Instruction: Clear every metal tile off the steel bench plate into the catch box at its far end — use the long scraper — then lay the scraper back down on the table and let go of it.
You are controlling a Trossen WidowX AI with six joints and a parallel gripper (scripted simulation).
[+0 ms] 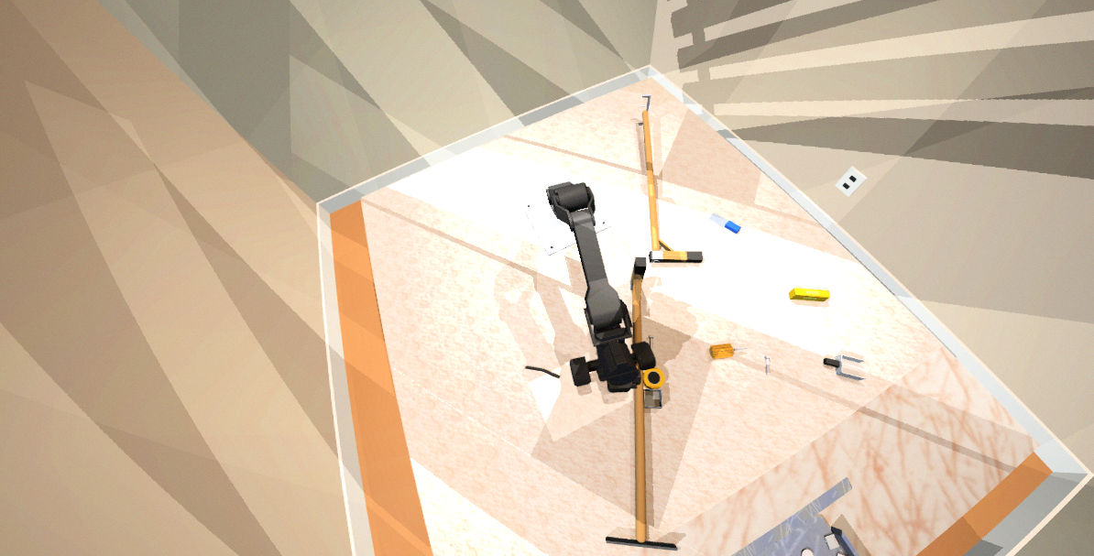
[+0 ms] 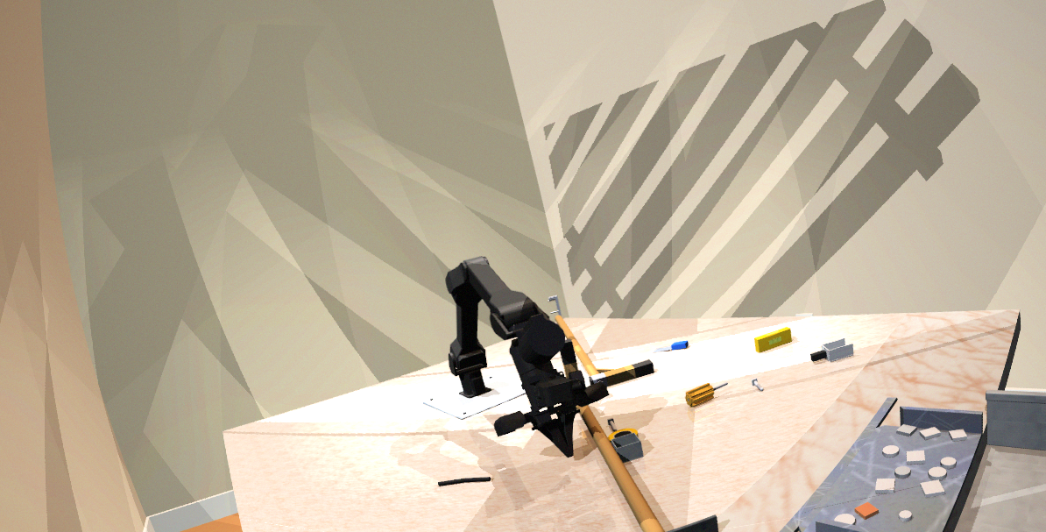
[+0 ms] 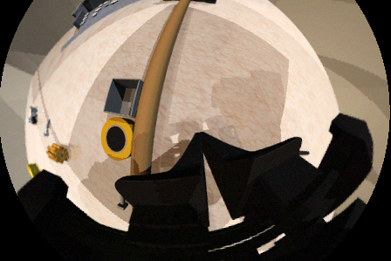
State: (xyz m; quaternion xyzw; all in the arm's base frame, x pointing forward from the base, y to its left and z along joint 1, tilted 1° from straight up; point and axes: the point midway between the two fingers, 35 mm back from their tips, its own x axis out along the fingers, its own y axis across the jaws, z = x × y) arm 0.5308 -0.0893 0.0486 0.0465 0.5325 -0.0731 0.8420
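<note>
Now: the long scraper 5 cm above my gripper tip, 4 cm to the left of it and 4 cm ahead of it. The rest, counted from my gripper tip: grey box 7 cm to the left, 7 cm ahead, 1 cm below; then yellow tape roll 9 cm to the left, 3 cm ahead; then black strip 15 cm to the right, 10 cm behind, 1 cm below.
</note>
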